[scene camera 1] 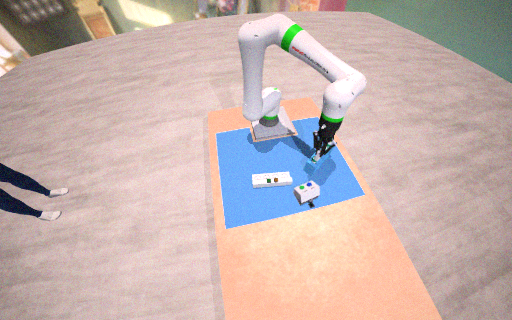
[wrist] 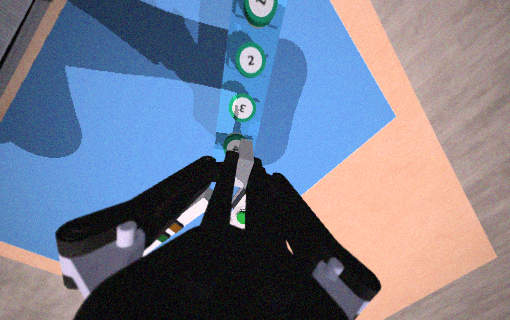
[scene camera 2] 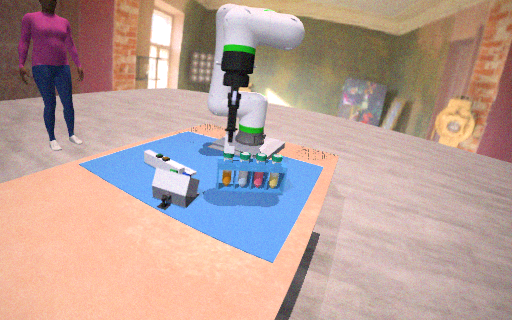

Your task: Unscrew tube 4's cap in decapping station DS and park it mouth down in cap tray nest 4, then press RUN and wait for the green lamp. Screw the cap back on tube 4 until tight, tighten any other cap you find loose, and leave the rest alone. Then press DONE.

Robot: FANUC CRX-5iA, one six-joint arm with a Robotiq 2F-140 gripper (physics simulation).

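Frame: origin at the arm's base, x right, y ahead, z up, level; metres.
Where they show: gripper, fingertip midpoint: (scene camera 1: 317, 159) (wrist: 243, 150) (scene camera 2: 229, 152); arm's base, origin of the base link: (scene camera 1: 268, 119) (scene camera 2: 249, 140).
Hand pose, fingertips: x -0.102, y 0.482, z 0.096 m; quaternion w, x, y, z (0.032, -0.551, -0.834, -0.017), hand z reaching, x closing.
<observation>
Each offset is from my fingertips to the top centre of the thing. "*": to the spot under its first point.
My gripper (scene camera 1: 316, 158) (scene camera 2: 229, 149) (wrist: 243, 150) is shut and empty, pointing down at cap 4. Green-rimmed cap 4 @[dx +0.005, dy -0.009, dz +0.000 m] (scene camera 2: 228, 156) (wrist: 232, 145) sits on the orange tube 4 @[* dx +0.000, dy +0.004, dz -0.082 m] (scene camera 2: 226, 177), at the left end of the clear blue rack @[dx -0.064, dy -0.046, dz -0.022 m] (scene camera 1: 311, 168) (scene camera 2: 252, 191) in scene camera 2. The fingertips partly hide this cap in the wrist view; contact is unclear. Cap 3 @[dx -0.041, dy -0.034, dz -0.003 m] (scene camera 2: 245, 157) (wrist: 242, 108), cap 2 @[dx -0.087, dy -0.058, dz -0.003 m] (scene camera 2: 261, 158) (wrist: 250, 60) and cap 1 @[dx -0.133, dy -0.082, dz -0.003 m] (scene camera 2: 277, 158) (wrist: 260, 9) are on their tubes. Cap tightness cannot be told.
A long white tray block @[* dx +0.343, dy -0.006, dz -0.082 m] (scene camera 1: 257, 183) (scene camera 2: 151, 159) bears small dark green and brown squares. A button box @[dx +0.108, dy +0.124, dz -0.041 m] (scene camera 1: 306, 194) (scene camera 2: 169, 186) has a green button @[dx +0.132, dy +0.104, dz -0.050 m] (scene camera 1: 302, 187) (wrist: 241, 217) and a blue button @[dx +0.087, dy +0.101, dz -0.050 m] (scene camera 1: 309, 184). A small black piece @[* dx +0.106, dy +0.192, dz -0.110 m] (scene camera 1: 311, 204) (scene camera 2: 164, 201) stands beside it.
</observation>
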